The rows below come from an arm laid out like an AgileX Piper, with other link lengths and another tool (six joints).
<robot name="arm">
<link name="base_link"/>
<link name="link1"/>
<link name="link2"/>
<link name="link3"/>
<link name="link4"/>
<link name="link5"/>
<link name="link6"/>
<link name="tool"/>
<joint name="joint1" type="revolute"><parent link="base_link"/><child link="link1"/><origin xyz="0.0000 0.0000 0.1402" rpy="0.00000 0.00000 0.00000"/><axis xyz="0 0 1"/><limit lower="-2.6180" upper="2.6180"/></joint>
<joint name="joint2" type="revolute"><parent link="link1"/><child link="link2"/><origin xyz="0.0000 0.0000 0.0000" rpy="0.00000 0.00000 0.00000"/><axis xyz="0 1 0"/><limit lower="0.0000" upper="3.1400"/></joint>
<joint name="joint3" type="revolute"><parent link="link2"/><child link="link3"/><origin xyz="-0.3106 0.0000 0.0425" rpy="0.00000 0.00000 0.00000"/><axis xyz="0 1 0"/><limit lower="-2.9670" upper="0.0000"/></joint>
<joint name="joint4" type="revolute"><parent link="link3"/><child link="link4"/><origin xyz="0.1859 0.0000 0.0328" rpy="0.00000 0.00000 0.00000"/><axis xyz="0.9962 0 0.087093"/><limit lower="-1.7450" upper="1.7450"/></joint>
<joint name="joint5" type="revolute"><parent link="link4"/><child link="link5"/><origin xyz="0.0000 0.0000 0.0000" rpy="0.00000 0.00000 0.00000"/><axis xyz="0 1 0"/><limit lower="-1.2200" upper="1.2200"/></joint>
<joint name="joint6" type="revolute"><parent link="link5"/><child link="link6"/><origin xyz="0.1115 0.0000 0.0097" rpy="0.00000 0.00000 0.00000"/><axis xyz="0.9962 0 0.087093"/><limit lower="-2.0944" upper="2.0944"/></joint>
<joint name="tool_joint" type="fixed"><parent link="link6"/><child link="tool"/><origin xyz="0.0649 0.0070 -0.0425" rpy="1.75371 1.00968 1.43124"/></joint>
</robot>
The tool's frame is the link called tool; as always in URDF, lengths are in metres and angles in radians.
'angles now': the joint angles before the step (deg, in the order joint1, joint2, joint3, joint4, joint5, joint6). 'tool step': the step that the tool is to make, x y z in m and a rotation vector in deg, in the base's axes. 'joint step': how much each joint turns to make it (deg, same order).
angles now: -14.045 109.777 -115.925 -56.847 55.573 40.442
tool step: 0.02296 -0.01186 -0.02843 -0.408 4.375 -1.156
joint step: -0.239 7.220 -5.772 -0.345 2.001 -2.293
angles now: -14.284 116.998 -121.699 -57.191 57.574 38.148
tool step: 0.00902 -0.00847 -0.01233 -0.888 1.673 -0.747
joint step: -0.392 3.266 -2.512 -1.024 0.465 -0.553
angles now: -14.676 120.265 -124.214 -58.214 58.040 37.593
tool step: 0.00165 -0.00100 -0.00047 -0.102 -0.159 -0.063
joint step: -0.054 0.418 -0.598 -0.059 0.000 0.001
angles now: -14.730 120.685 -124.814 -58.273 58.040 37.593
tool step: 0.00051 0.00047 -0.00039 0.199 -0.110 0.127
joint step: 0.000 0.001 -0.001 0.238 -0.106 0.000
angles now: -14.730 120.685 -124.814 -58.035 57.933 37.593
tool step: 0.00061 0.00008 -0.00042 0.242 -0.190 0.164
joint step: -0.079 0.000 -0.001 0.318 -0.229 -0.001
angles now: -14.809 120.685 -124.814 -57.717 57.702 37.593
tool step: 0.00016 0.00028 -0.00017 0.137 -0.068 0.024
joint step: 0.000 0.000 -0.032 0.152 0.001 -0.001
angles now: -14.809 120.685 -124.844 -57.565 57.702 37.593
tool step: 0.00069 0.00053 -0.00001 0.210 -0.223 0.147
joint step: 0.000 0.000 -0.095 0.280 -0.124 0.001
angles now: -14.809 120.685 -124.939 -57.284 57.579 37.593
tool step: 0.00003 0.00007 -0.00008 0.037 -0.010 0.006
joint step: -0.001 -0.001 0.001 0.039 -0.001 0.001
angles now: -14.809 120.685 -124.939 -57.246 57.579 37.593
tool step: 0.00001 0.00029 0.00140 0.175 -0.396 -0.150
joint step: 0.000 0.000 -0.463 0.242 0.229 -0.001
